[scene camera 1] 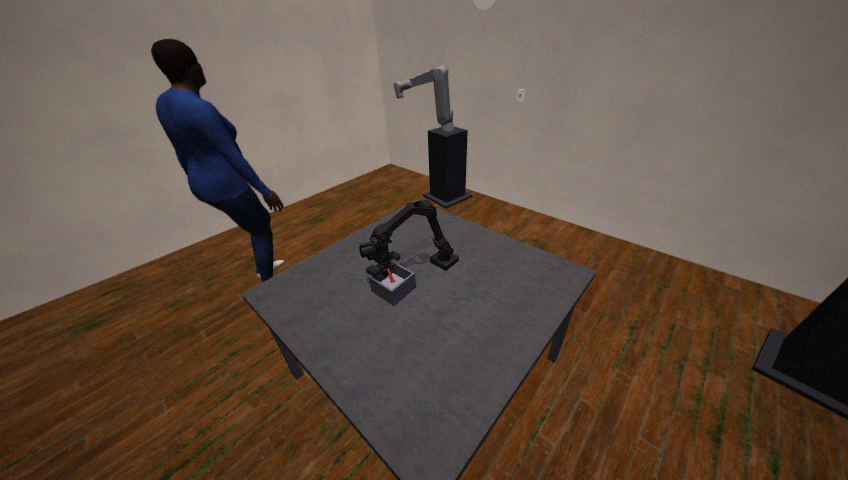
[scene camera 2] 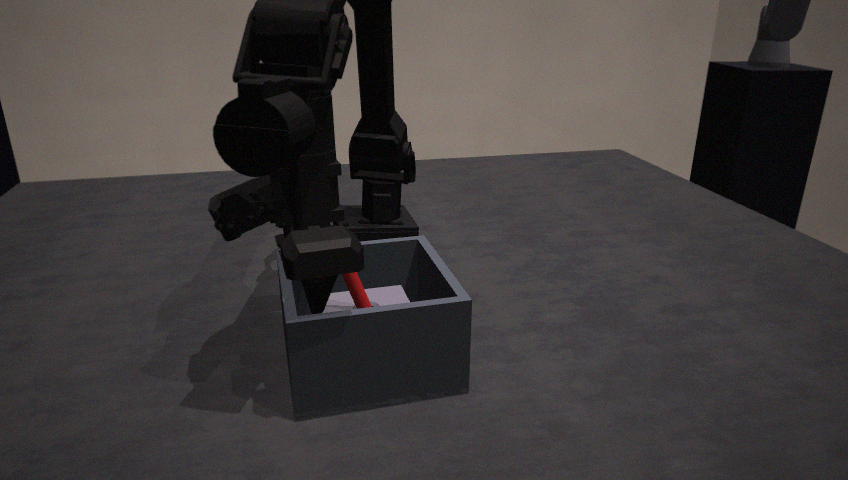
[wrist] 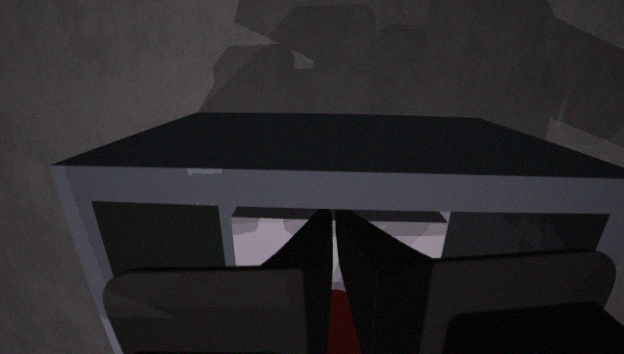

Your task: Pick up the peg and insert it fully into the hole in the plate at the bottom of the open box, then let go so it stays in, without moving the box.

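Frame: origin at the arm's base, x ahead, y left, z up, level; centimetres.
Seen in the pictures: gripper, between the fingertips: (scene camera 1: pixel 385 276) (scene camera 2: pixel 316 311) (wrist: pixel 332 219); arm's base, origin of its link: (scene camera 1: pixel 444 258) (scene camera 2: pixel 380 217).
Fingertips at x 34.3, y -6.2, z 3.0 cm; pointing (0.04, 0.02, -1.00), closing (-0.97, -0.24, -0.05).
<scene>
Pixels of each thing's top centre, then the offset from my fingertips to it. "pt": a spot on its surface instead. Level surfaces: height alone.
- red peg, centre of its top: (scene camera 2: pixel 353 247) (scene camera 1: pixel 389 270) dx -1.1, dy +3.6, dz +6.1 cm
- open grey box, centre of its top: (scene camera 2: pixel 365 272) (scene camera 1: pixel 391 275) dx -1.2, dy +4.7, dz +3.4 cm
- pale plate, a spot on its surface: (wrist: pixel 270 242) pt dx +2.2, dy +2.0, dz -0.6 cm
- grey table, height of its surface: dz -6.4 cm
The red peg (scene camera 1: pixel 390 275) (scene camera 2: pixel 358 290) (wrist: pixel 343 325) leans inside the open grey box (scene camera 1: pixel 382 293) (scene camera 2: pixel 380 356) (wrist: pixel 150 182). Its upper part is between the gripper's fingers, and its top is hidden in scene camera 2. Its lower end reaches down to the pale plate (scene camera 1: pixel 399 278) (scene camera 2: pixel 393 293) (wrist: pixel 270 242) at the box bottom; whether it is in the hole cannot be told. My black gripper (scene camera 1: pixel 384 271) (scene camera 2: pixel 320 306) (wrist: pixel 332 219) is shut on the peg, with its fingertips inside the box, left of the peg in scene camera 2.
The box stands on the grey table (scene camera 1: pixel 452 333) (scene camera 2: pixel 595 356), in front of the arm's base (scene camera 1: pixel 444 260) (scene camera 2: pixel 380 221). Its walls surround the fingertips closely. A person in blue (scene camera 1: pixel 205 148) stands beyond the table, and a grey arm (scene camera 1: pixel 441 95) stands on a black pedestal (scene camera 1: pixel 447 166) (scene camera 2: pixel 755 136).
</scene>
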